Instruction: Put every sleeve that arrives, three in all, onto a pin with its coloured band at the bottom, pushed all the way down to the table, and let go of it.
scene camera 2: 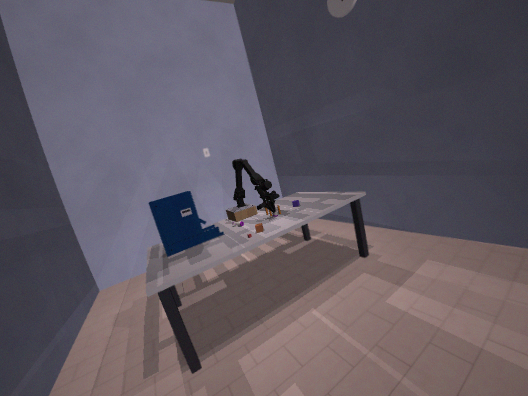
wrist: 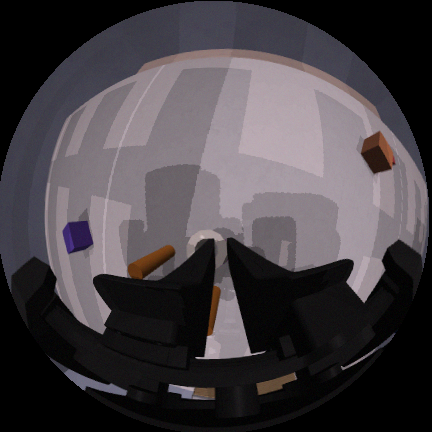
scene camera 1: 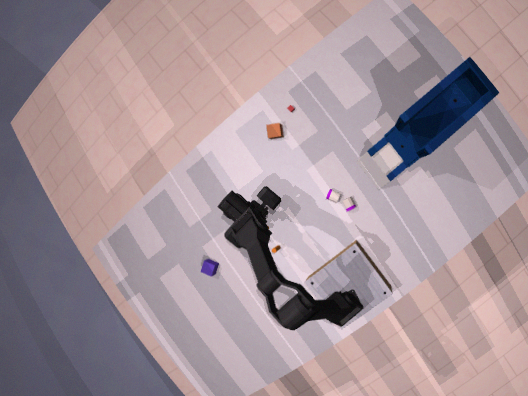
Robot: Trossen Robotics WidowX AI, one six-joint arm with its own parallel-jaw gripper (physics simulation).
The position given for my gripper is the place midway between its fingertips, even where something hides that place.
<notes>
A purple cube [wrist: 76,234] and an orange cube [wrist: 375,150] rest on the table. Further things: my gripper [wrist: 220,243].
</notes>
